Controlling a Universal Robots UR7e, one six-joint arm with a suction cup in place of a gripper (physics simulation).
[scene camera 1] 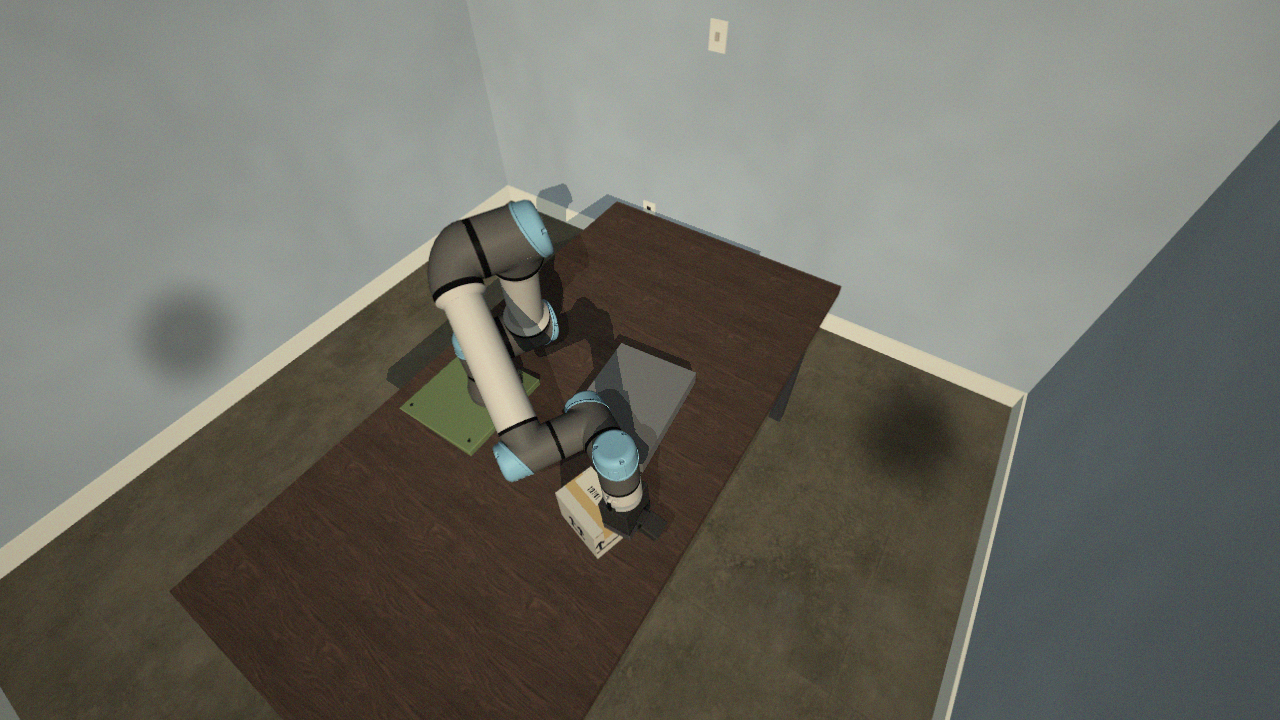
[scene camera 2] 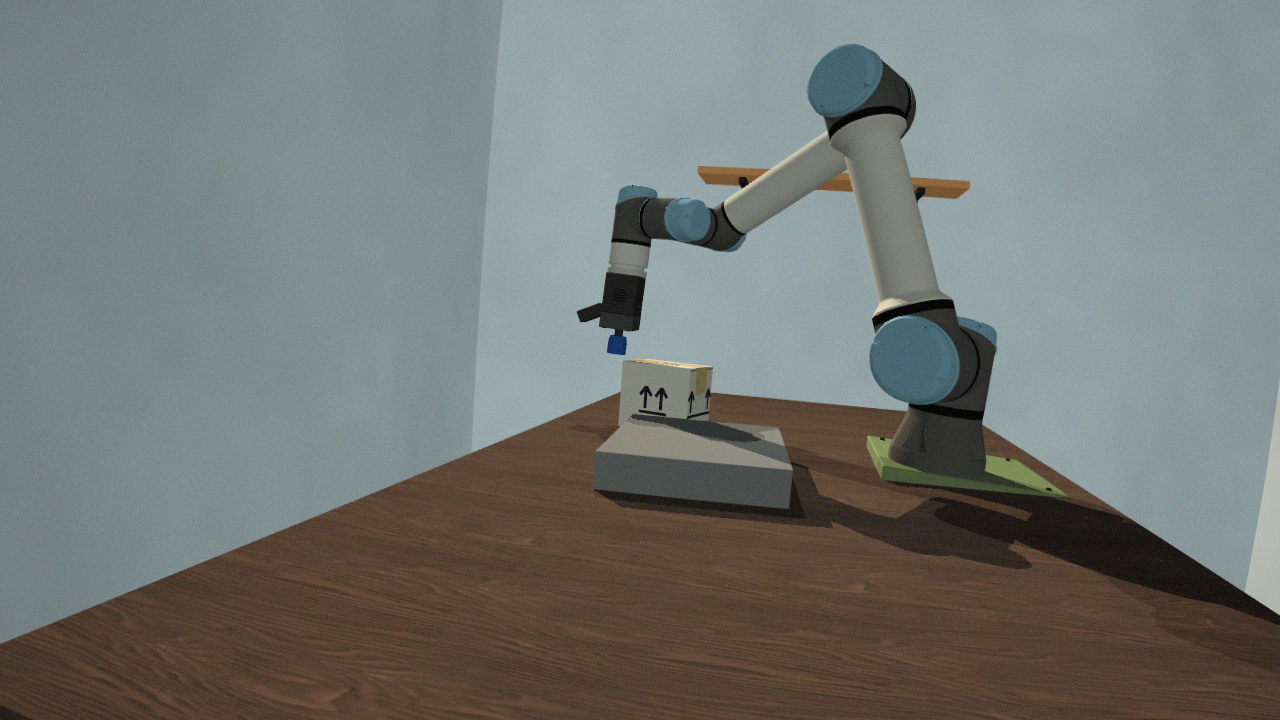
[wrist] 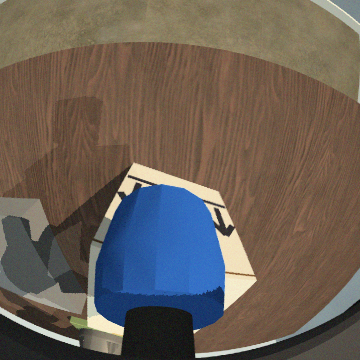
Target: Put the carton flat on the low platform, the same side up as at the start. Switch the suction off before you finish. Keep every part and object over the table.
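Pixels of known places: hand at its tool point: [scene camera 2: 616,353] [wrist: 162,227]; arm's base at its link origin: [scene camera 2: 935,464] [wrist: 102,336].
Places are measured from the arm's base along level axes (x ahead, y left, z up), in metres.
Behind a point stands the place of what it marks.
The white carton [scene camera 1: 577,512] @[x 0.447, y -0.231, z 0.107 m] [scene camera 2: 666,391] @[x 0.453, y -0.137, z 0.061 m] [wrist: 233,255] @[x 0.513, y -0.251, z 0.087 m] with tan tape stands upright on the table, its arrows pointing up in scene camera 2. It is beside the end of the low grey platform [scene camera 1: 668,394] @[x 0.449, y 0.193, z 0.033 m] [scene camera 2: 693,476] @[x 0.359, y 0.293, z 0.013 m] [wrist: 30,212] @[x 0.485, y -0.023, z 0.011 m]; whether they touch cannot be told. My gripper, a blue suction cup [scene camera 2: 616,344] [wrist: 160,240], is off and holds nothing. In scene camera 2 the cup is a little higher than the carton's top, just left of its left edge. In the wrist view it hides much of the carton. In scene camera 1 the tool hides the cup and the carton's right part.
The arm's base stands on a green plate [scene camera 1: 447,407] @[x -0.074, y -0.122, z -0.005 m] [scene camera 2: 1020,479] @[x -0.134, y 0.012, z -0.009 m] at the table's far long side from the carton. The table's opposite long edge runs near the carton. An orange shelf [scene camera 2: 944,188] is on the wall behind the arm. Arm shadows fall across the platform.
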